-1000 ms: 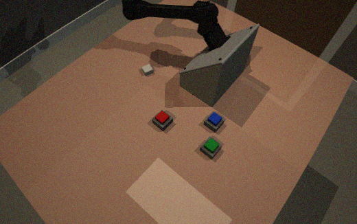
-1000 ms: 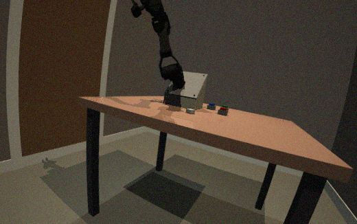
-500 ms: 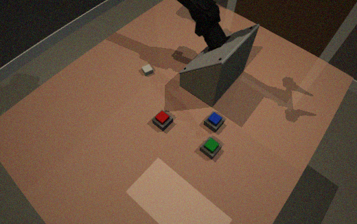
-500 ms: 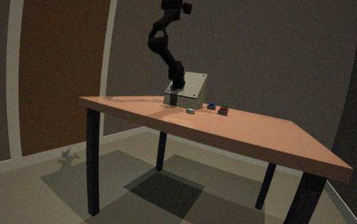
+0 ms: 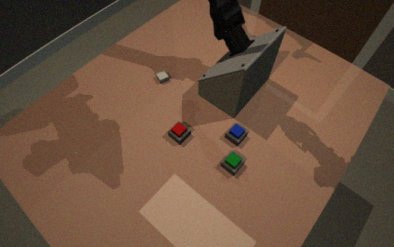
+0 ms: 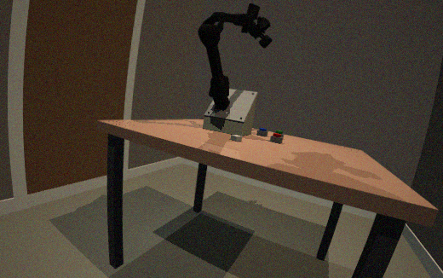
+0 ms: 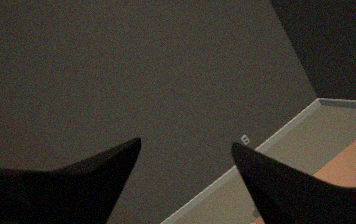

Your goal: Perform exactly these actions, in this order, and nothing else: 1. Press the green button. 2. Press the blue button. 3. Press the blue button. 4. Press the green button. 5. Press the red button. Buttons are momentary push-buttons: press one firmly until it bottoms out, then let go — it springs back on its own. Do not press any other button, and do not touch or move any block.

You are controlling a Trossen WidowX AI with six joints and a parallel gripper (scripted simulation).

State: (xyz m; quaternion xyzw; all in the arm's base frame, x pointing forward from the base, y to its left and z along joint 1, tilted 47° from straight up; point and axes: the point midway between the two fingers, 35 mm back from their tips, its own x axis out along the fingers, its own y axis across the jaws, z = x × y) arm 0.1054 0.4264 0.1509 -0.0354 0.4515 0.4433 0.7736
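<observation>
My gripper tip is 18 cm short of the green button, 4 cm to the left of it and 51 cm above it. Also, from my gripper tip: small white block (6 cm ahead, 41 cm to the right, 54 cm below); red button (19 cm ahead, 22 cm to the right, 51 cm below); blue button (9 cm ahead, 9 cm to the right, 51 cm below).
</observation>
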